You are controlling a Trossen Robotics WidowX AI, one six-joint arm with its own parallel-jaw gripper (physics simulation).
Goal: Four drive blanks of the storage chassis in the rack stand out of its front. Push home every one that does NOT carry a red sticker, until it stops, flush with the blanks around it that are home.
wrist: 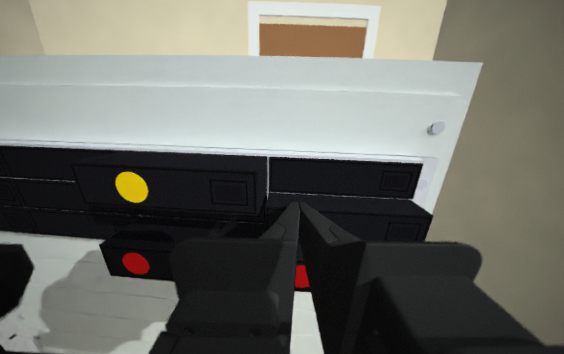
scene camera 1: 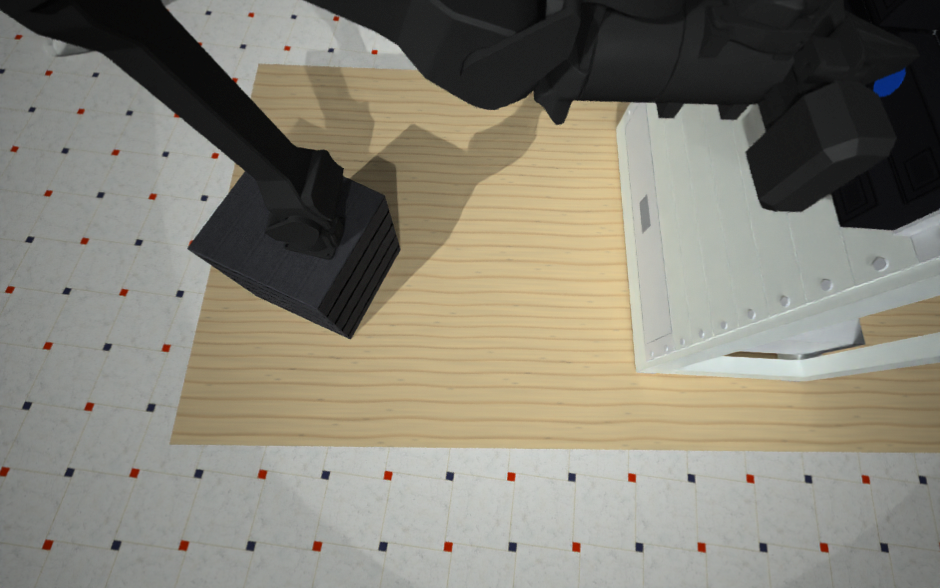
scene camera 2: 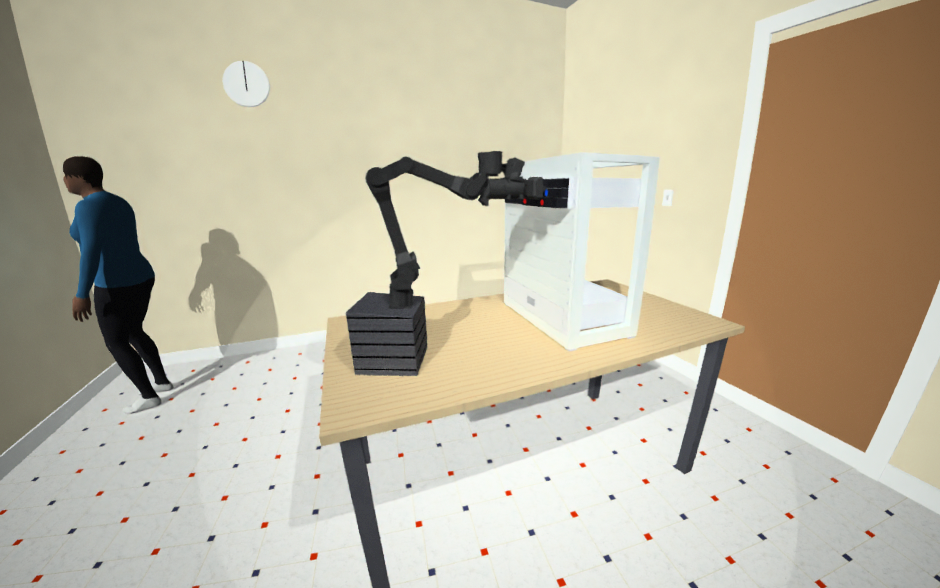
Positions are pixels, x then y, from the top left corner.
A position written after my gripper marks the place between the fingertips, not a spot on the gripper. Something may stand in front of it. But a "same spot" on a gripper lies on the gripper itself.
Labels:
my gripper: wrist; scene camera 1; scene camera 2 545,188
same spot on my gripper: (scene camera 1: 843,47) = (wrist: 416,272)

